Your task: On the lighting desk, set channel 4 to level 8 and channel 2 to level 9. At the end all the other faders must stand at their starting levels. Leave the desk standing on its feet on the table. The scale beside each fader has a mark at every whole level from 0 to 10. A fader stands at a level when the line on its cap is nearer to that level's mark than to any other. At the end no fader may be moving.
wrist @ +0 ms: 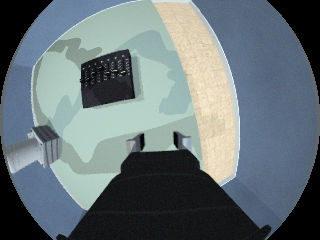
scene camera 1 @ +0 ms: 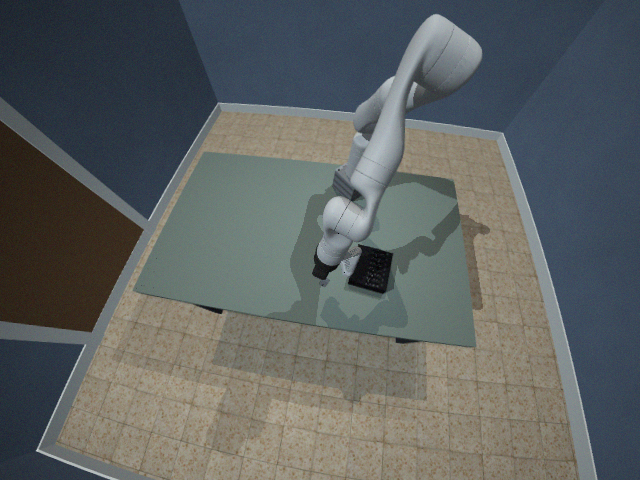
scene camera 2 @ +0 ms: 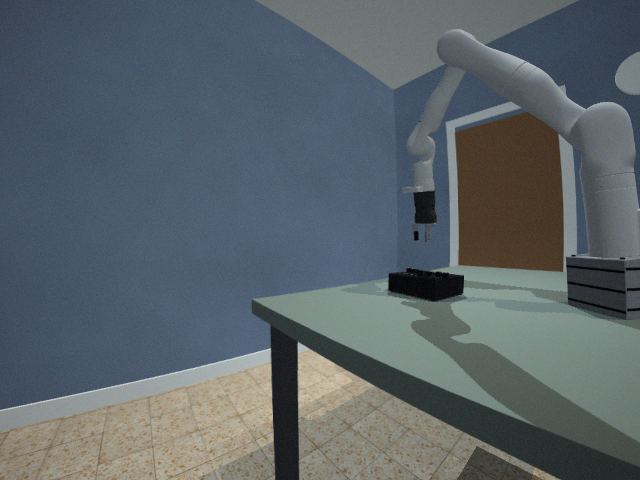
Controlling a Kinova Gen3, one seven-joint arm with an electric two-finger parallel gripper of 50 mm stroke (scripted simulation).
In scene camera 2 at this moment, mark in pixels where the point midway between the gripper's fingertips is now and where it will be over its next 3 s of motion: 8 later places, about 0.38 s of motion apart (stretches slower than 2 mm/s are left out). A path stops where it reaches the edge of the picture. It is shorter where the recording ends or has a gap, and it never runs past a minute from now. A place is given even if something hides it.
My gripper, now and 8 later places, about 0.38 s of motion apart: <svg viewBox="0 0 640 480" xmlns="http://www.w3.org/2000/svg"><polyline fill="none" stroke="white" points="421,240 424,237 427,233 426,232 426,232 423,234 420,236 416,239 411,242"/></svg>
